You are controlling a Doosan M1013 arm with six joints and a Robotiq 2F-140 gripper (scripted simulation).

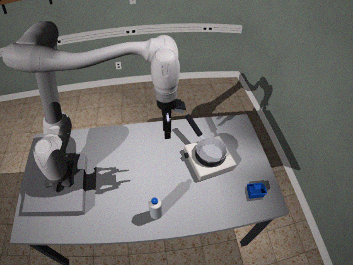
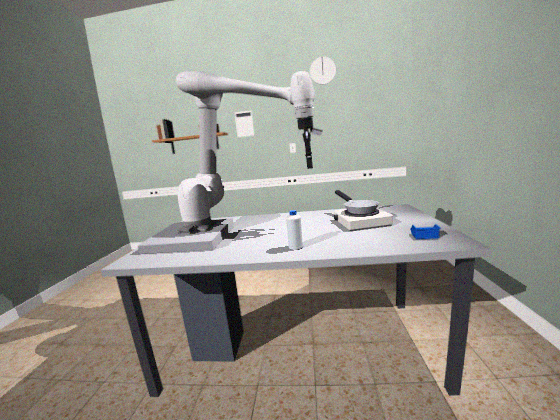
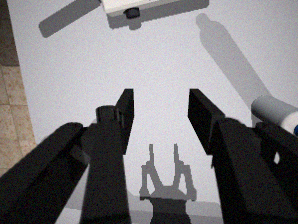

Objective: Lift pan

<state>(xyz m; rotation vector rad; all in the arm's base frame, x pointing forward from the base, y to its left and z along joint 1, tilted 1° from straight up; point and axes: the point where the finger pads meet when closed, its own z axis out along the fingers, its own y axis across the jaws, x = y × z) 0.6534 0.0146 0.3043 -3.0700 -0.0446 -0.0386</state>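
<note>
Right now my hand is 24 cm short of the grey pan, 11 cm to the right of it and 26 cm above it. Round my hand: white hot plate (25 cm ahead, 5 cm to the left, 33 cm below); then blue bin (49 cm ahead, 22 cm to the right, 34 cm below).
</note>
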